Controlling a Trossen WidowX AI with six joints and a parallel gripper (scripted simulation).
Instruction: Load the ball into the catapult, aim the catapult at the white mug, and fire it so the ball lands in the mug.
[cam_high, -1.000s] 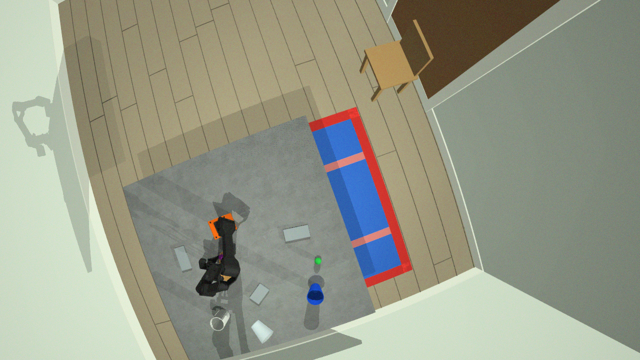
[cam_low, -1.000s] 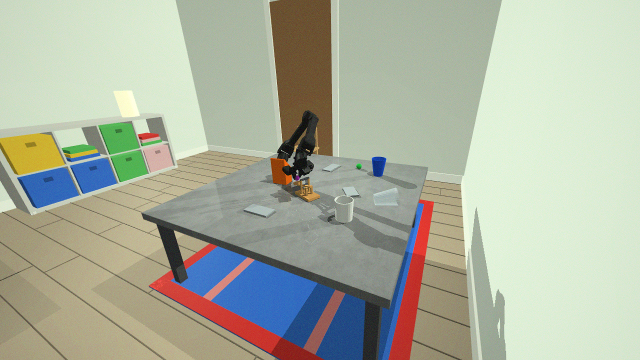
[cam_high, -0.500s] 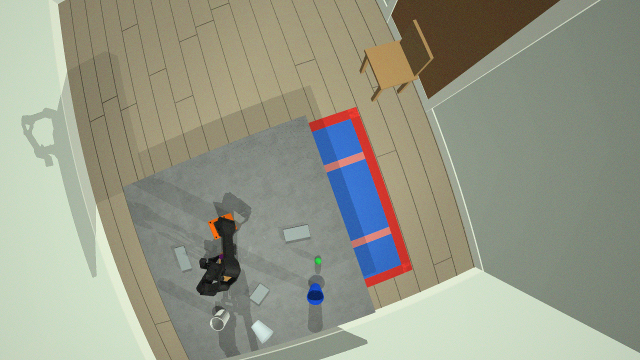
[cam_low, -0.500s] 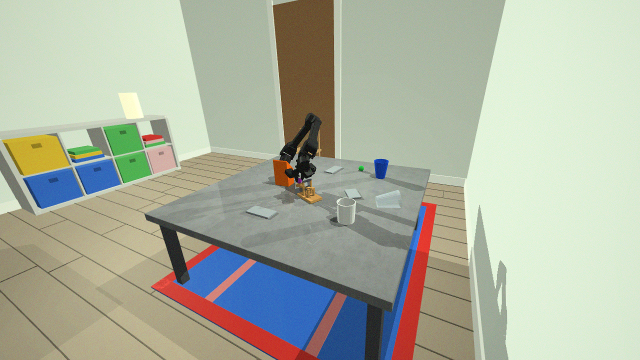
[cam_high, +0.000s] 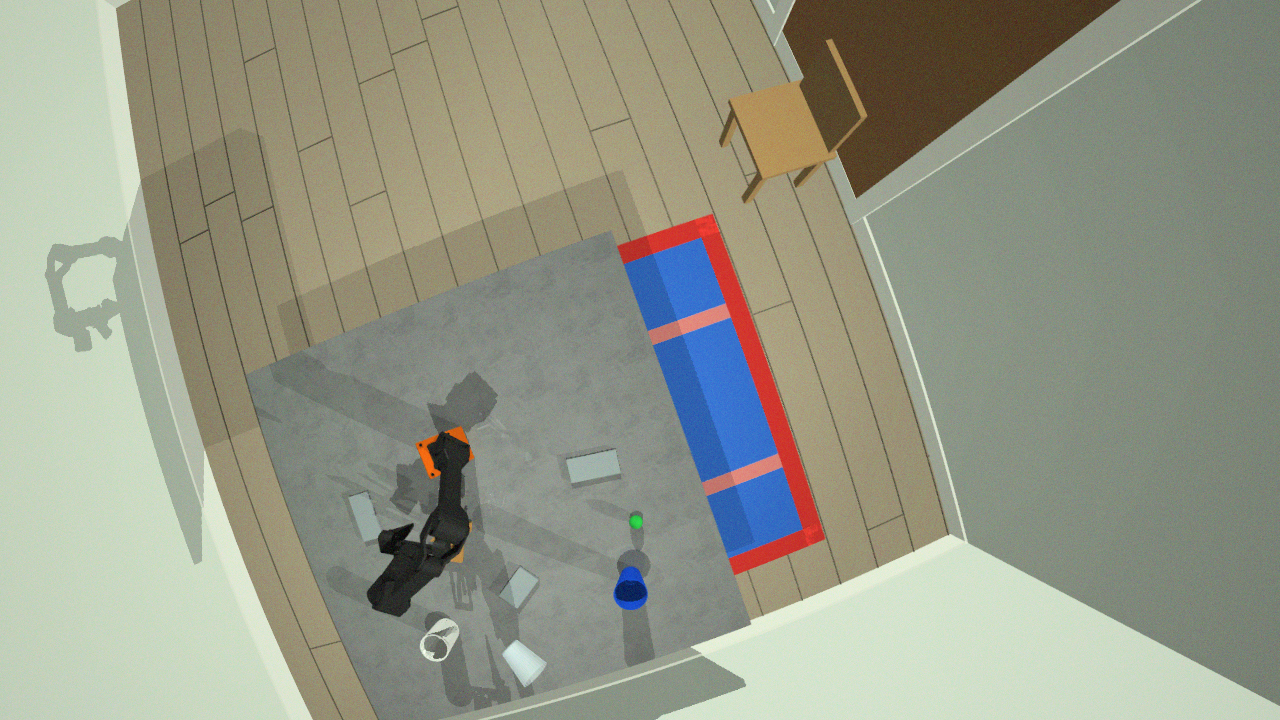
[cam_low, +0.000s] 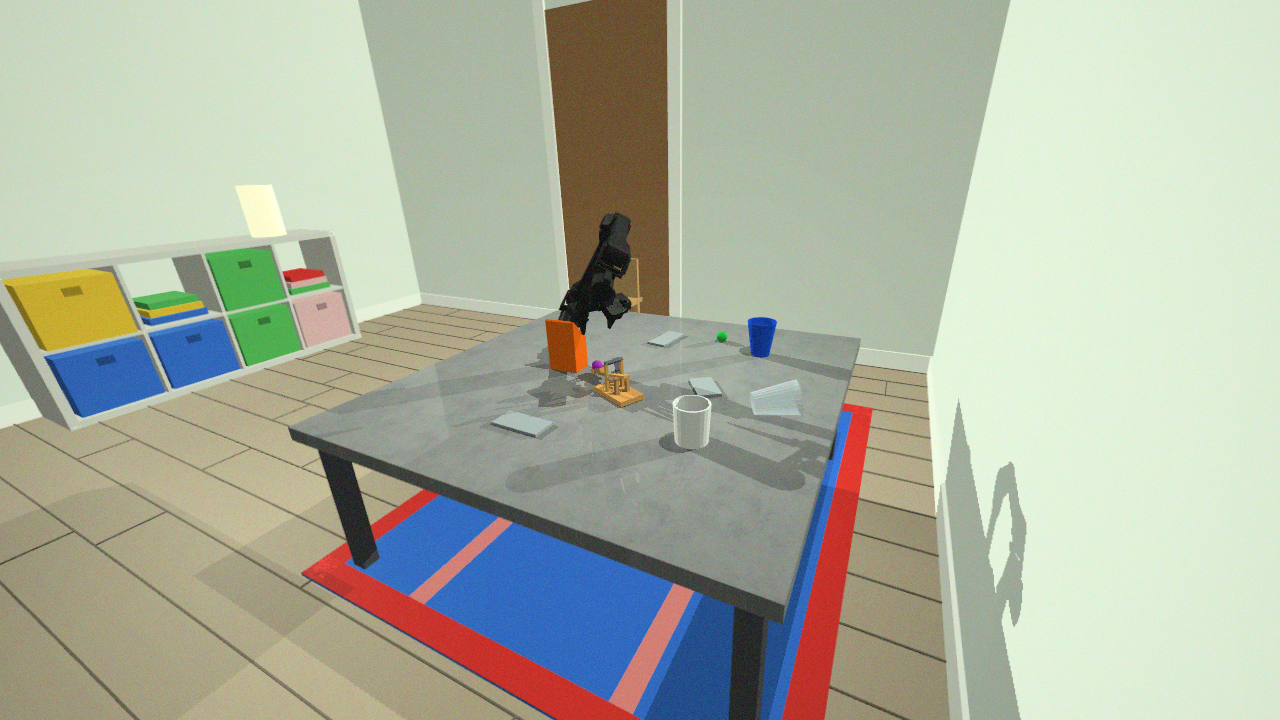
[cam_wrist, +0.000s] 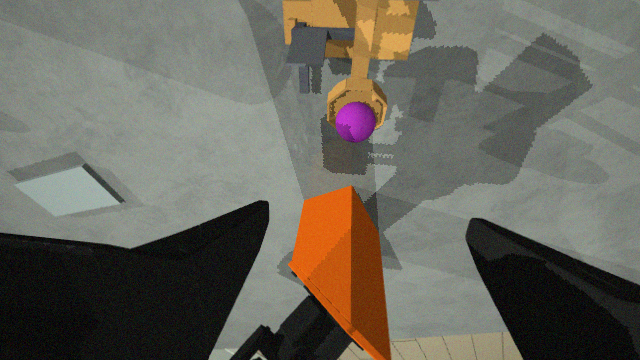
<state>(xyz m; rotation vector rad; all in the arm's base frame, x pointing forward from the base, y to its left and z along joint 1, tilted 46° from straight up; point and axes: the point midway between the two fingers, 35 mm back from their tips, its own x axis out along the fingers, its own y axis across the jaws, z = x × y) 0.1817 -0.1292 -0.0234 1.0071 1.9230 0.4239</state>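
Right now the purple ball is 1 cm behind my gripper tip, 1 cm to the left of it and 11 cm below it. The rest, counted from my gripper tip: white mug 36 cm ahead, 20 cm to the right, 15 cm below; then green ball 24 cm ahead, 51 cm to the left, 15 cm below; then wooden catapult 6 cm ahead, 1 cm to the right, 12 cm below.
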